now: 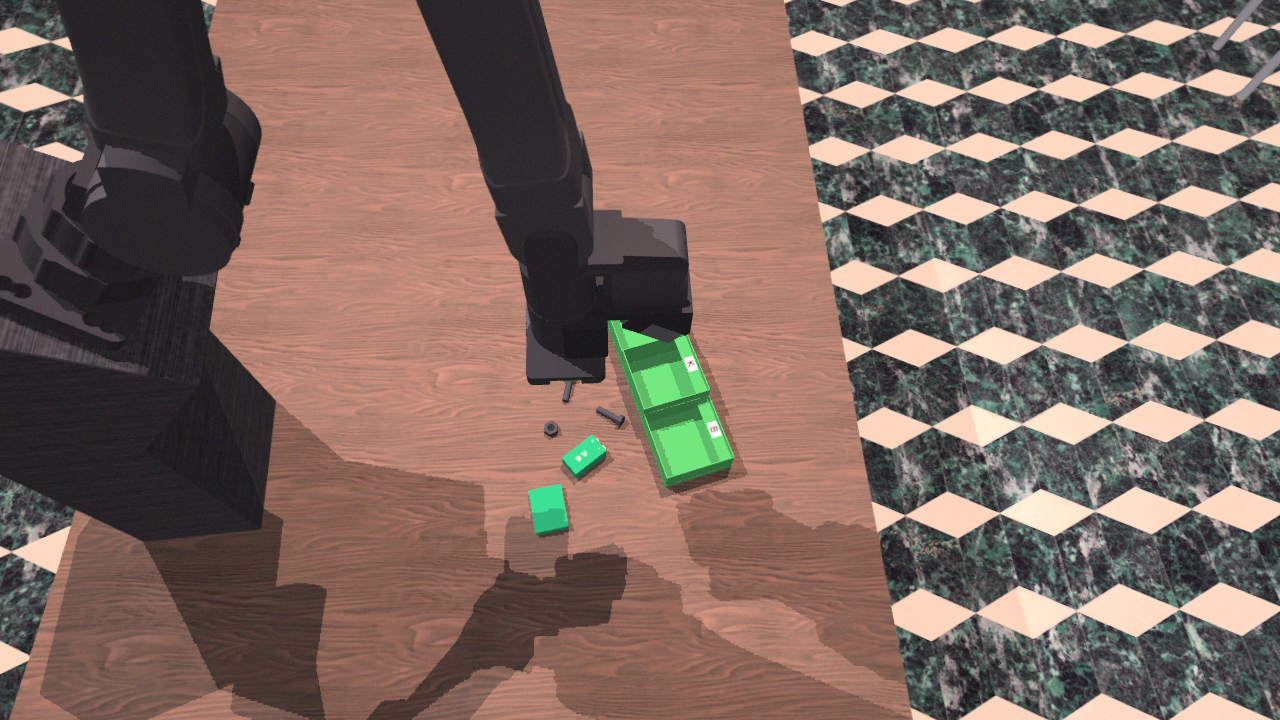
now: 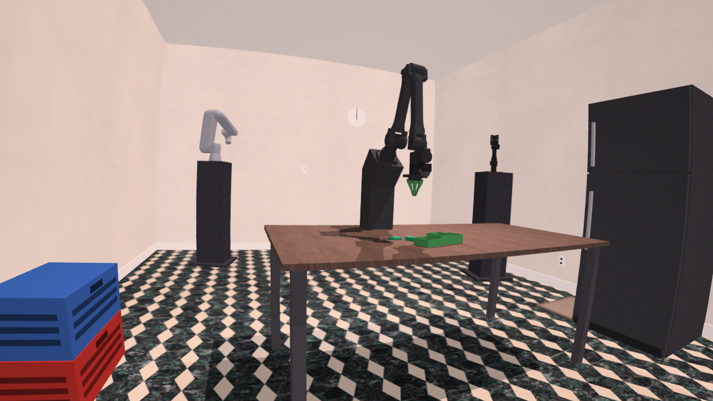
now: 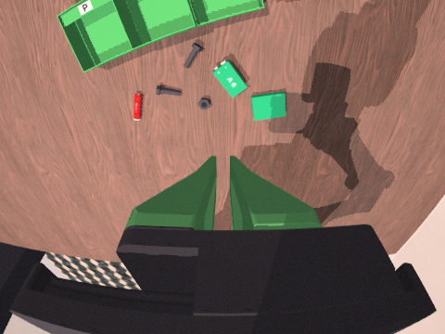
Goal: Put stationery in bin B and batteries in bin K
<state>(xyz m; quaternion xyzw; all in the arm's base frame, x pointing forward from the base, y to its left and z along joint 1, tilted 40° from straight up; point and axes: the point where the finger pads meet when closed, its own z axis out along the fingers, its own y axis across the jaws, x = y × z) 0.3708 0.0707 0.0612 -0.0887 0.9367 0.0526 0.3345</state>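
Now: the joined green bins 200 mm below my hand, 110 mm to the left of it and 80 mm ahead of it. Round my hand: green 9V battery: 210 mm below, 10 mm ahead; black nut: 220 mm below, 40 mm behind, 20 mm to the left; flat green pad: 210 mm below, 80 mm to the right, 20 mm behind.
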